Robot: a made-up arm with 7 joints. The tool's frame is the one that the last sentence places.
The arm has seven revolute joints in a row. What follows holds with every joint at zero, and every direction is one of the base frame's. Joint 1 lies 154.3 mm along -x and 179.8 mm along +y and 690.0 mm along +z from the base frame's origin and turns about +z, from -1.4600 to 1.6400 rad. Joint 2 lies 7.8 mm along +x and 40.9 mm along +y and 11.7 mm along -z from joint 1 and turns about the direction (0.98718, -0.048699, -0.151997), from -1.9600 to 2.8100 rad. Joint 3 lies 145.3 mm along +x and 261.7 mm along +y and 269.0 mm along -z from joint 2 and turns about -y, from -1.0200 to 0.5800 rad. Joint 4 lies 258.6 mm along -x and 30.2 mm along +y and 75.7 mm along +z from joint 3 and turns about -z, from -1.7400 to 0.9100 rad. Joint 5 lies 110.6 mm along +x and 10.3 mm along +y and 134.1 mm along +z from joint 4 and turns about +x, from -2.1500 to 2.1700 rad. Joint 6 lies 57.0 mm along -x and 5.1 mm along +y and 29.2 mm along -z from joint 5 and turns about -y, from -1.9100 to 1.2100 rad. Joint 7 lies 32.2 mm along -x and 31.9 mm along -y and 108.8 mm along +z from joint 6 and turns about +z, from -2.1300 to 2.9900 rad. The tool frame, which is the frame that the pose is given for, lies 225.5 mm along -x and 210.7 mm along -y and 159.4 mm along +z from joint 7; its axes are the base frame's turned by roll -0.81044, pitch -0.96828 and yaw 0.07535 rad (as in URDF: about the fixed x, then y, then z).
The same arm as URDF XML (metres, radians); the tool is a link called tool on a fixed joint. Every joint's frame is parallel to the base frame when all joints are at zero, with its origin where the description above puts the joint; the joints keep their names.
<robot name="arm">
<joint name="tool_fixed" type="fixed"><parent link="link7"/><child link="tool"/><origin xyz="-0.2255 -0.2107 0.1594" rpy="-0.8104 -0.9683 0.0754"/></joint>
<joint name="joint 7" type="revolute"><parent link="link6"/><child link="link7"/><origin xyz="-0.0322 -0.0319 0.1088" rpy="0 0 0"/><axis xyz="0 0 1"/><limit lower="-2.13" upper="2.99"/></joint>
<joint name="joint 6" type="revolute"><parent link="link5"/><child link="link6"/><origin xyz="-0.057 0.0051 -0.0292" rpy="0 0 0"/><axis xyz="0 -1 0"/><limit lower="-1.91" upper="1.21"/></joint>
<joint name="joint 5" type="revolute"><parent link="link4"/><child link="link5"/><origin xyz="0.1106 0.0103 0.1341" rpy="0 0 0"/><axis xyz="1 0 0"/><limit lower="-2.15" upper="2.17"/></joint>
<joint name="joint 4" type="revolute"><parent link="link3"/><child link="link4"/><origin xyz="-0.2586 0.0302 0.0757" rpy="0 0 0"/><axis xyz="0 0 -1"/><limit lower="-1.74" upper="0.91"/></joint>
<joint name="joint 3" type="revolute"><parent link="link2"/><child link="link3"/><origin xyz="0.1453 0.2617 -0.269" rpy="0 0 0"/><axis xyz="0 -1 0"/><limit lower="-1.02" upper="0.58"/></joint>
<joint name="joint 2" type="revolute"><parent link="link1"/><child link="link2"/><origin xyz="0.0078 0.0409 -0.0117" rpy="0 0 0"/><axis xyz="0.98718 -0.048699 -0.151997"/><limit lower="-1.96" upper="2.81"/></joint>
<joint name="joint 1" type="revolute"><parent link="base_link"/><child link="link1"/><origin xyz="-0.1543 0.1798 0.69" rpy="0 0 0"/><axis xyz="0 0 1"/><limit lower="-1.46" upper="1.64"/></joint>
<link name="base_link"/>
<link name="link1"/>
<link name="link2"/>
<link name="link3"/>
<link name="link4"/>
<link name="link5"/>
<link name="link6"/>
<link name="link7"/>
<link name="tool"/>
</robot>

